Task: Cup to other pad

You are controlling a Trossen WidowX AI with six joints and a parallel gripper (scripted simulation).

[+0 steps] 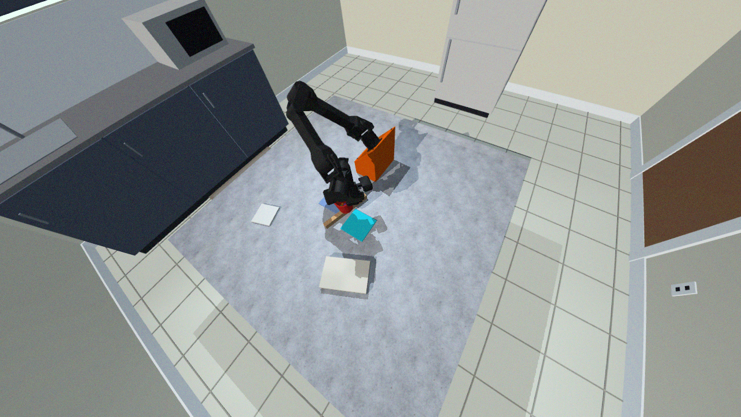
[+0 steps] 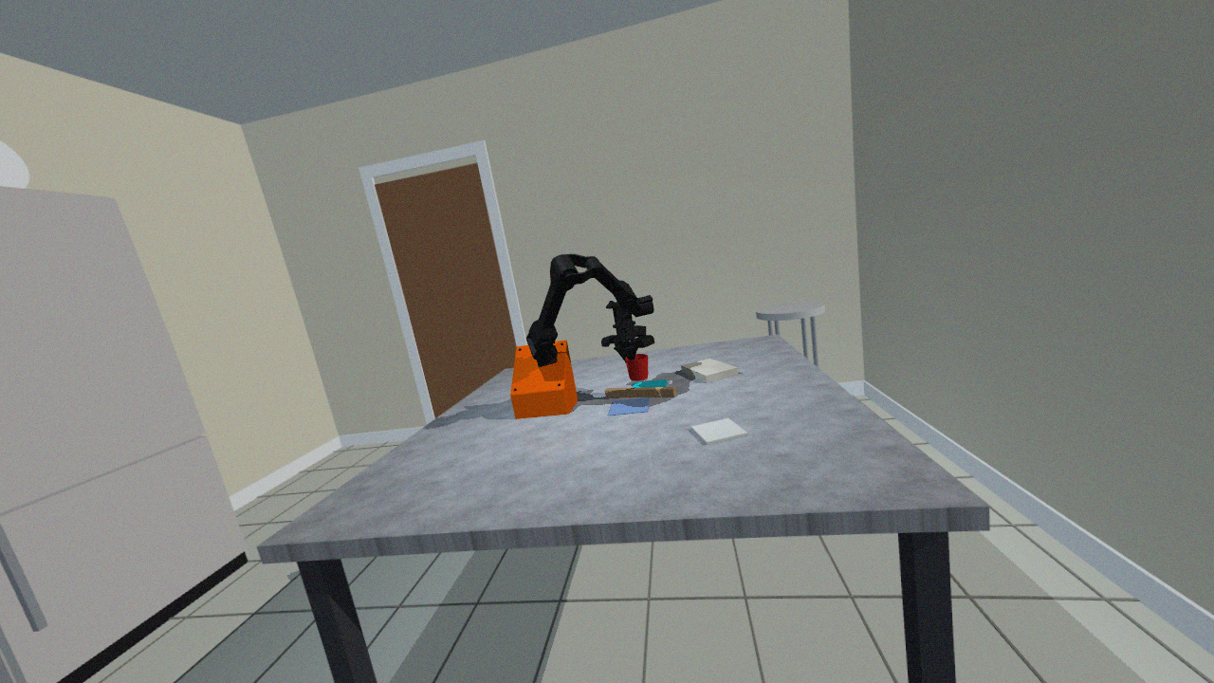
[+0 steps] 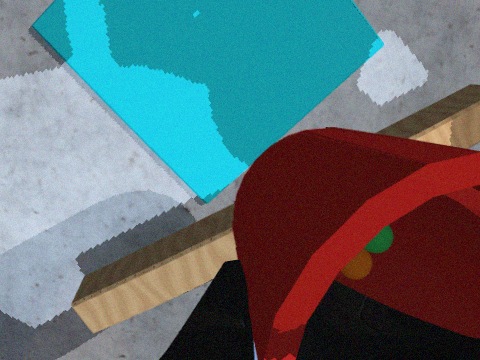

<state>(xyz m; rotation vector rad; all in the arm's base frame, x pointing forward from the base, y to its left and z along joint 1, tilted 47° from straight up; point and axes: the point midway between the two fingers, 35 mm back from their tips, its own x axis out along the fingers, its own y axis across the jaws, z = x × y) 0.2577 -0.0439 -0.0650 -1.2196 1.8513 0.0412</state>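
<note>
Now: the green marble 3 cm ahead of my gripper tip, 4 cm to the right of it and 2 cm below it. Also, from my gripper tip: red cup: 2 cm ahead, 2 cm to the right; wooden bar: 1 cm ahead, 3 cm to the right, 9 cm below; orange marble: 2 cm ahead, 4 cm to the right, 2 cm below.
</note>
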